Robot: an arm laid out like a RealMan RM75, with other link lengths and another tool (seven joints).
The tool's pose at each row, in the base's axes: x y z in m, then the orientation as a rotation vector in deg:
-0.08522, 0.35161, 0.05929, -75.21, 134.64, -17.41
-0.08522, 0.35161, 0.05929, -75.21, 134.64, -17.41
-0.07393, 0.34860, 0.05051, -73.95, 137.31, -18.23
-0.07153, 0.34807, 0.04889, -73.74, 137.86, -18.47
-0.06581, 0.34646, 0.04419, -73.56, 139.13, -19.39
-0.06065, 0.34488, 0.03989, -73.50, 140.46, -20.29
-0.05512, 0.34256, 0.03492, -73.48, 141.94, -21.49
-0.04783, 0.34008, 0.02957, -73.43, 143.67, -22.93
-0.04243, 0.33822, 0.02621, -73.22, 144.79, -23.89
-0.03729, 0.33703, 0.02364, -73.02, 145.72, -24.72
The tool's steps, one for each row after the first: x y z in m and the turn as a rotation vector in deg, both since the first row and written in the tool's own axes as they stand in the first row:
0.00000, 0.00000, 0.00000, 0.00, 0.00, 0.00
-0.00035, -0.00670, 0.01299, -0.26, 2.12, 1.37
-0.00058, -0.00816, 0.01553, -0.30, 2.60, 1.60
-0.00062, -0.01150, 0.02233, -0.29, 3.95, 1.88
-0.00054, -0.01456, 0.02852, -0.37, 5.38, 2.09
0.00018, -0.01803, 0.03545, -0.37, 7.06, 2.26
0.00033, -0.02276, 0.04355, -0.37, 9.04, 2.46
0.00030, -0.02651, 0.04901, -0.30, 10.29, 2.69
-0.00038, -0.03002, 0.05366, -0.23, 11.33, 2.89

